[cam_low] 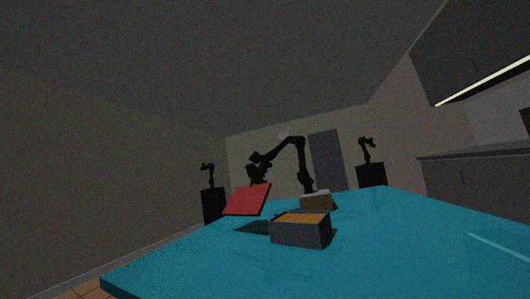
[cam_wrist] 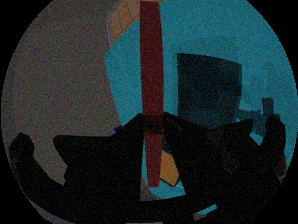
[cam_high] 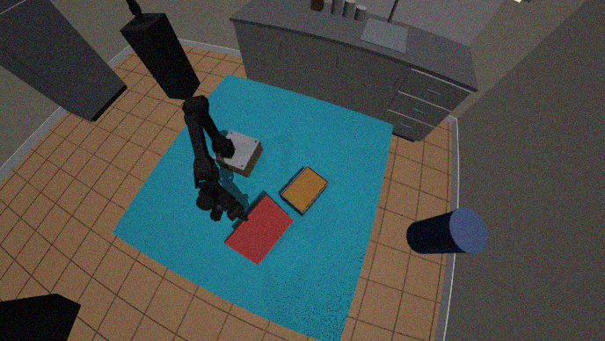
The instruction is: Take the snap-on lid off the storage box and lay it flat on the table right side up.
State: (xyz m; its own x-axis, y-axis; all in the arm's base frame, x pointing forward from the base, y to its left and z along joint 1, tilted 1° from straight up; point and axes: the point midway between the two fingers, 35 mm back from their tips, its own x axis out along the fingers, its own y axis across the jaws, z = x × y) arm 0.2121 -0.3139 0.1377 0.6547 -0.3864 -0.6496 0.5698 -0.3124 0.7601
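Right now my gripper tip is 60 mm short of the red lid, 50 mm above it and 30 mm to the left of it. The rest, counted from my gripper tip: dark storage box: 220 mm to the left, 210 mm ahead, 170 mm below.
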